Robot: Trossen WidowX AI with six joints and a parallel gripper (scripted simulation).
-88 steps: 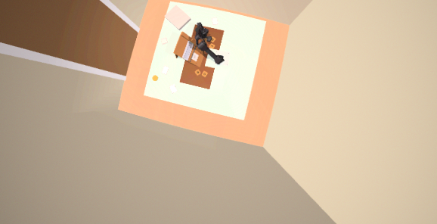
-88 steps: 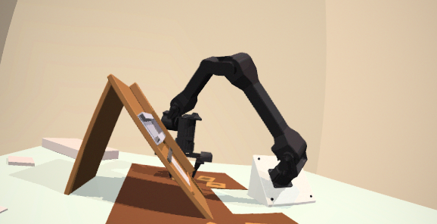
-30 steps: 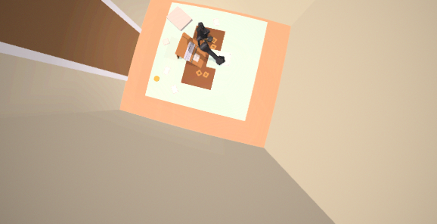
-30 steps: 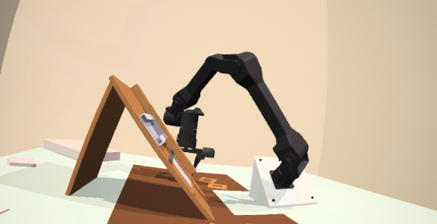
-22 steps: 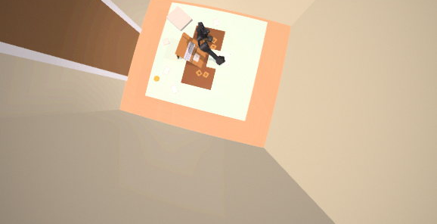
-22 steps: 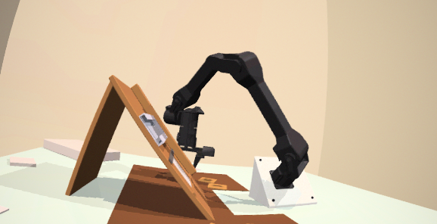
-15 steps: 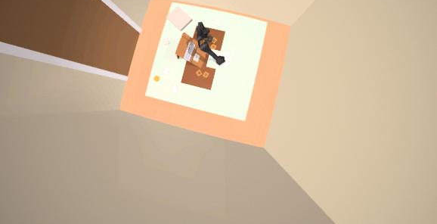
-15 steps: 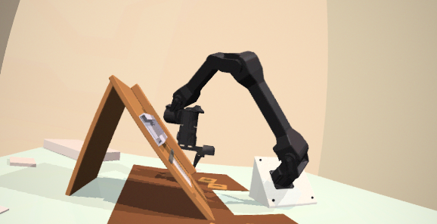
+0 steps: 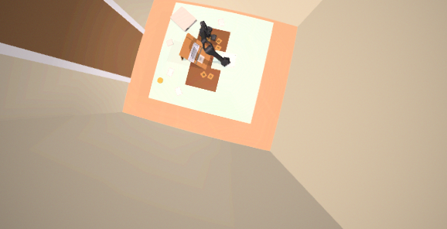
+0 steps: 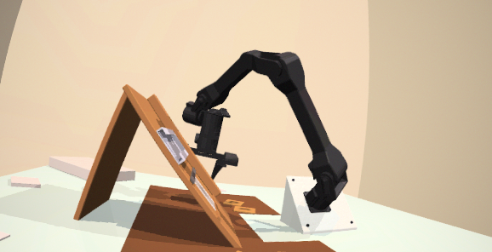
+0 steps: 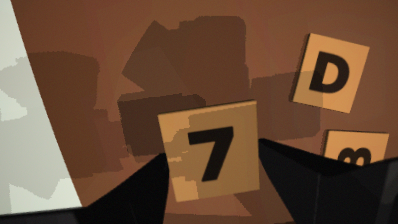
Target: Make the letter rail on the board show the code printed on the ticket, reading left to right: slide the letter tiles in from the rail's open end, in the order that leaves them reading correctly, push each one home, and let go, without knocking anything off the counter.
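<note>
The white ticket is 5 cm ahead of my gripper tip, 27 cm to the left of it and 2 cm above it. The rest, counted from my gripper tip: brown mat (4 cm behind, 21 cm to the left, 6 cm below); then orange letter tile (right at my gripper tip); then white slab (37 cm ahead, 26 cm to the right, 5 cm below).
</note>
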